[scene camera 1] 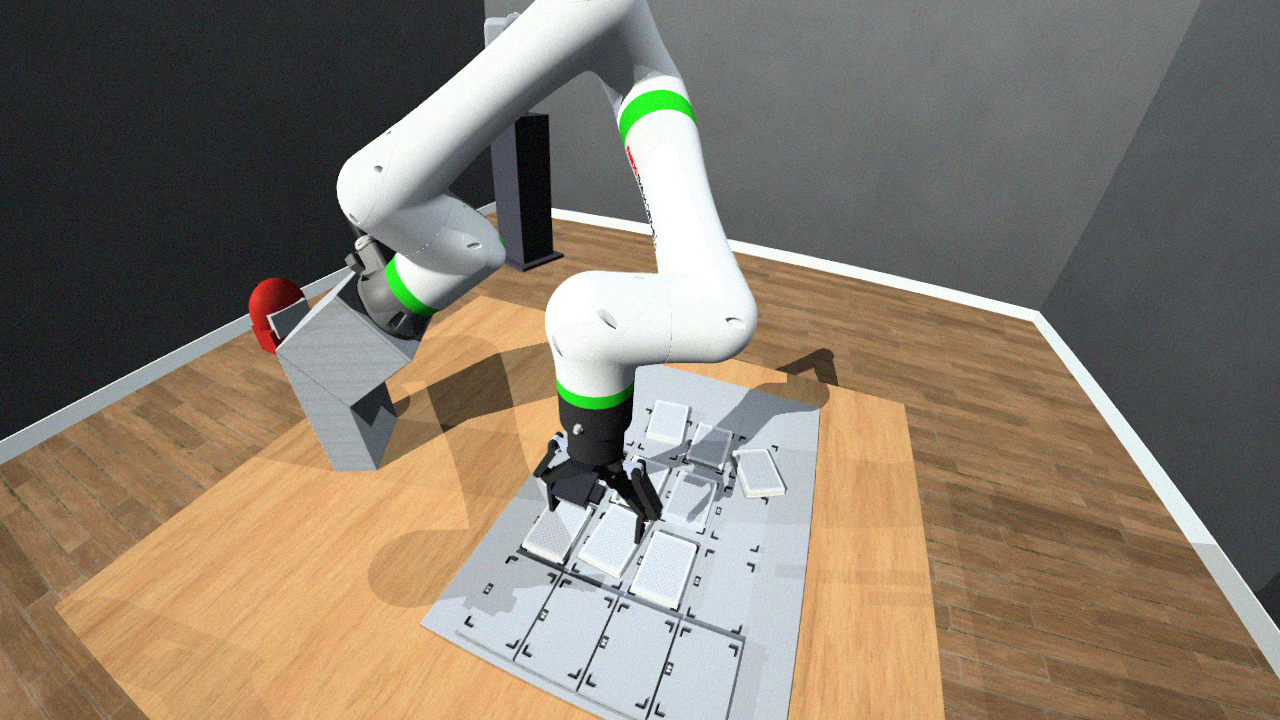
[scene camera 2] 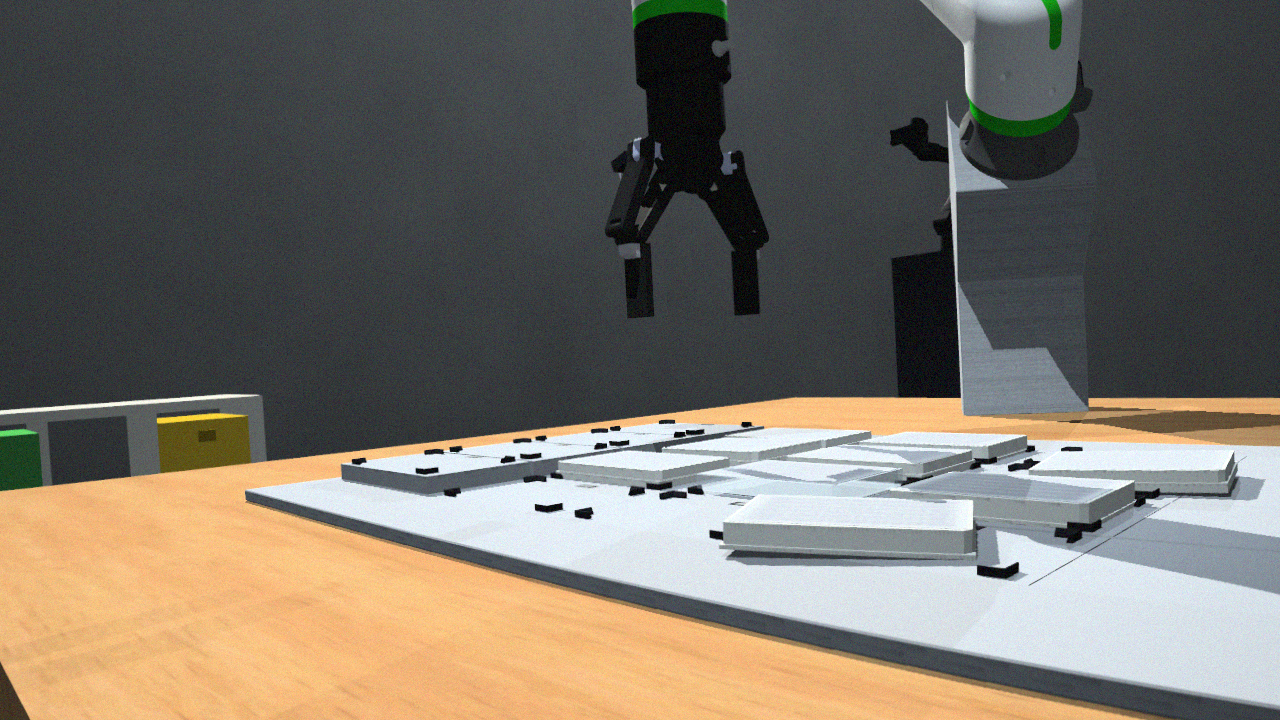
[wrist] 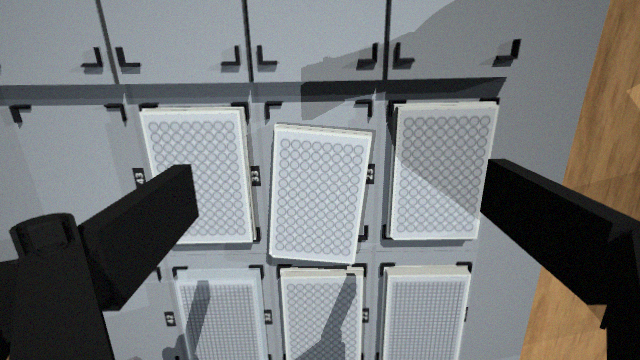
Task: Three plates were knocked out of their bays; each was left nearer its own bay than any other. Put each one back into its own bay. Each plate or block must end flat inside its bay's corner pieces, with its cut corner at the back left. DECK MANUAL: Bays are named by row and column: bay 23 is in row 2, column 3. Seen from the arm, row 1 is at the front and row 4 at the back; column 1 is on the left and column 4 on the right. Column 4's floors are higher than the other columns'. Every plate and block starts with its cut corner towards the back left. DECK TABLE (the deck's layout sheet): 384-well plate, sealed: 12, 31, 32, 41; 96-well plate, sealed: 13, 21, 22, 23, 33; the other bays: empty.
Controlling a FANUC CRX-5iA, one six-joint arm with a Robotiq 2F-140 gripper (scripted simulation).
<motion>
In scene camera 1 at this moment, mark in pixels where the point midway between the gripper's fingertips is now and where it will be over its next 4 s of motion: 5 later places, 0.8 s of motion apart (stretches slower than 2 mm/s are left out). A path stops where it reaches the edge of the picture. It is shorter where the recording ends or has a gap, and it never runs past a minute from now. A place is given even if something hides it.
My gripper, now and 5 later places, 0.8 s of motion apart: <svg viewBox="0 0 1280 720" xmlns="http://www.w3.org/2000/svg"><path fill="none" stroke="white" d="M596 521L616 483L634 452L640 440L655 412L669 402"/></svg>
</motion>
